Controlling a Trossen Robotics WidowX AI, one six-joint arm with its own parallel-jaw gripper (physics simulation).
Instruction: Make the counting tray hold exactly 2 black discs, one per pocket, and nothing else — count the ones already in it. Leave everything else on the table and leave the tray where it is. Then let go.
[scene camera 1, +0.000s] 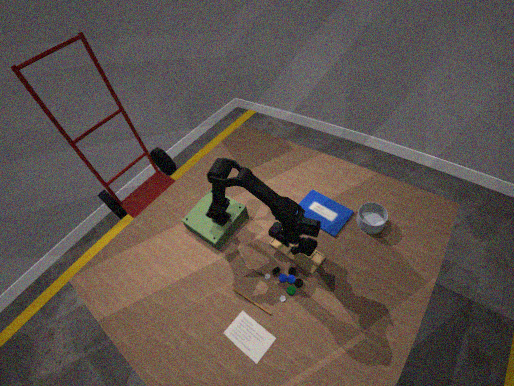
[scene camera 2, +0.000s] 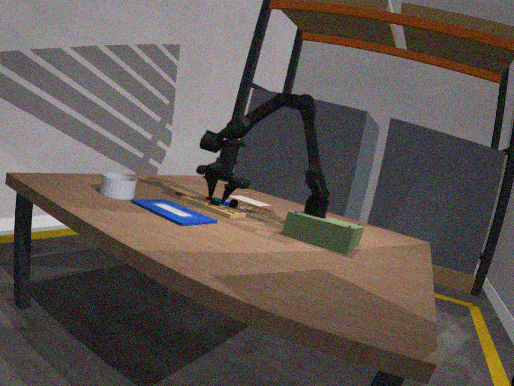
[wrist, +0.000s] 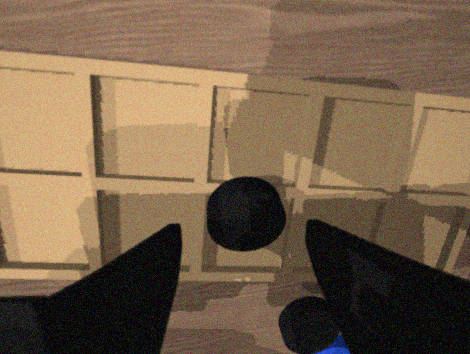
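The pale wooden counting tray (scene camera 1: 317, 262) (scene camera 2: 240, 215) (wrist: 50, 61) has two rows of square pockets. My gripper (scene camera 2: 218, 201) (wrist: 244, 232) is open, its fingertips low over the tray's near row. A black disc (wrist: 246, 213) is between the open fingers, with a gap on both sides. It is over a near-row pocket and overlaps the divider behind; whether it lies flat is unclear. Loose black discs (scene camera 1: 276, 270) (scene camera 1: 292, 270) (scene camera 1: 298, 283) lie on the table beside the tray; one black disc (wrist: 307, 324) shows by the right finger. The arm hides part of the tray in scene camera 1.
Blue discs (scene camera 1: 283, 278) (scene camera 1: 291, 279), a green disc (scene camera 1: 291, 290) and white discs (scene camera 1: 267, 276) (scene camera 1: 282, 298) lie near the tray. A thin stick (scene camera 1: 253, 302), a printed sheet (scene camera 1: 250, 337), a blue panel (scene camera 1: 339, 220) (scene camera 2: 200, 220) and a grey bowl (scene camera 1: 372, 227) (scene camera 2: 118, 187) are around them.
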